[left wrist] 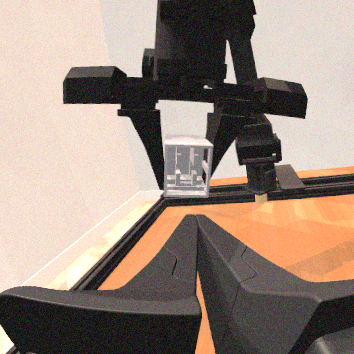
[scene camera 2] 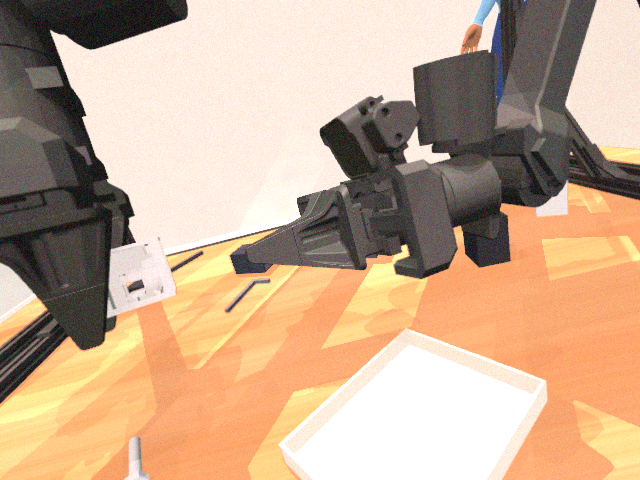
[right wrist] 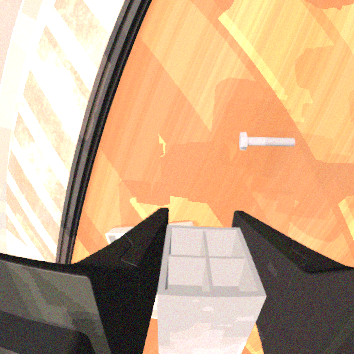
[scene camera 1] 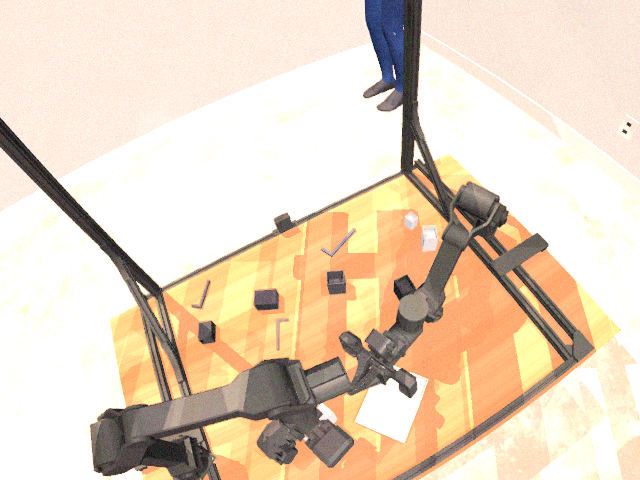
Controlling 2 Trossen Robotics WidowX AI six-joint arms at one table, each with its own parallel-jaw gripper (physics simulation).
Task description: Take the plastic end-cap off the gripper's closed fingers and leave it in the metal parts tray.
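Frame: origin at the left arm's base, x right, y up, z back, level; centimetres.
Seen in the pictures: left gripper, fingertip midpoint: [left wrist: 193, 222] [scene camera 2: 246, 255] [scene camera 1: 348, 394]; right gripper, fingertip midpoint: [left wrist: 180, 189] [scene camera 2: 100, 339] [right wrist: 200, 217] [scene camera 1: 317, 434]; right arm's base at its link origin: [left wrist: 261, 187] [scene camera 1: 197, 462].
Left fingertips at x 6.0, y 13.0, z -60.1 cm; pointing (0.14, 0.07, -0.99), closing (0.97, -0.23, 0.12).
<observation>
Offsets run from my left fingertips to a thing's middle.
The end-cap {dx +1.2, dy +1.4, dz -7.2 cm} [scene camera 2: 161, 279] [left wrist: 188, 167] [right wrist: 210, 320], a pale hollow box, hangs in the air between the right gripper's fingers. Its open side faces the left gripper in the left wrist view; its other end shows four shallow cells in the right wrist view. My right gripper [left wrist: 180, 189] [right wrist: 200, 217] is shut on it. My left gripper [scene camera 1: 354, 391] [scene camera 2: 248, 254] [left wrist: 193, 222] is shut with bare fingertips, a gap away from the cap. The white parts tray {dx -7.1, dy -14.0, dz +5.7 cm} [scene camera 1: 391, 413] [scene camera 2: 475, 361] lies on the table, its inside bare in scene camera 2; the right wrist view shows slivers of it behind the cap.
A bolt {dx +5.6, dy -14.3, dz -12.1 cm} [scene camera 2: 135, 454] [right wrist: 270, 142] lies beside the tray. Several dark boxes, including one open-topped box {dx +20.5, dy -11.8, dz +23.5 cm} [scene camera 1: 336, 285], and angled rods {dx +24.9, dy -14.6, dz +5.0 cm} [scene camera 1: 278, 335] [scene camera 2: 242, 295] lie farther back. Two small white boxes {dx +13.6, dy -12.9, dz +51.5 cm} [scene camera 1: 410, 220] {dx +6.2, dy -11.9, dz +48.0 cm} [scene camera 1: 429, 239] stand near the left arm's base. Dark frame rails edge the table.
</observation>
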